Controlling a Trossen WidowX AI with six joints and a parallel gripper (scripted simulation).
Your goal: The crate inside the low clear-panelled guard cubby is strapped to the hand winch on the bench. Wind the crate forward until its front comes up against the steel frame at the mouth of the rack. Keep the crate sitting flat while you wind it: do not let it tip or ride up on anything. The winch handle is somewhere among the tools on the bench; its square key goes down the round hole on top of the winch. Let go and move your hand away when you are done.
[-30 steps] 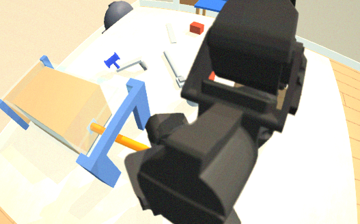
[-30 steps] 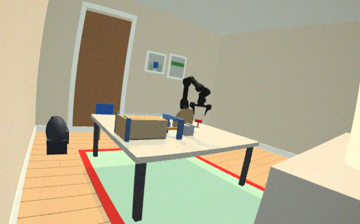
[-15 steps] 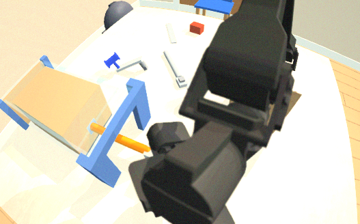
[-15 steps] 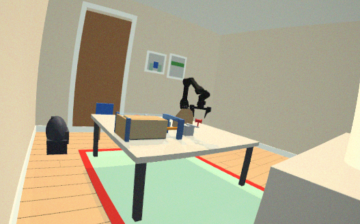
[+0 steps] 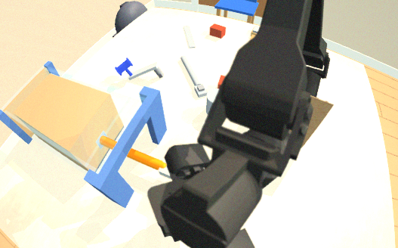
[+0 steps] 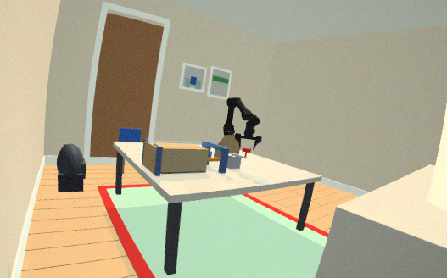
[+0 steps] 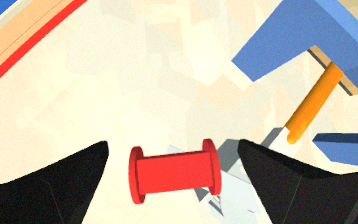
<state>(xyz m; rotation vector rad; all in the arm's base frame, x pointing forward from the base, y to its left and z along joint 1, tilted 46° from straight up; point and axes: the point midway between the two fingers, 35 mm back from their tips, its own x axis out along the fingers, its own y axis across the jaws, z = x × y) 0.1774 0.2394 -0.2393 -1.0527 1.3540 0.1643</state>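
My gripper tip is 10 mm past the red spool-shaped grip, 10 mm to the left of it and 20 mm above it. Round my gripper tip: grey winch 10 mm behind, 120 mm to the right, 120 mm below; winch handle 50 mm to the right, 50 mm below; blue steel frame 170 mm ahead, 120 mm to the right, 50 mm below.
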